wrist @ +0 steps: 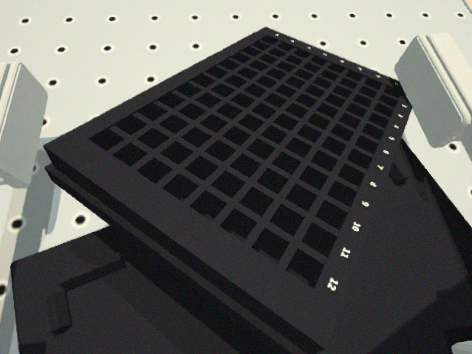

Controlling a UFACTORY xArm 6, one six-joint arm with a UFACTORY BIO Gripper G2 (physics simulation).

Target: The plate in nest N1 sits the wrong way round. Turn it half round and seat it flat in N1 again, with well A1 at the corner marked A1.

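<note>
The black plate (165,220) lies askew across the black nest (37,285), turned at an angle to it and not seated flat. Its far and left parts stick out past the nest. White numbers run down its right edge, with 12 nearest, and small letters run along its far right edge. The cut corner by number 1 is at the right. The nest's A1 mark cannot be made out. My gripper (230,107) is open and empty. Its left finger is beyond the plate's left corner, and its right finger is close beside the cut corner; contact there cannot be told.
A pale table top (125,32) with rows of dark holes lies around the plate. A raised angled rib (61,305) stands on the nest at the lower left. Shadows fall on the table at the left. Part of a light grey piece (462,348) shows at the bottom right corner.
</note>
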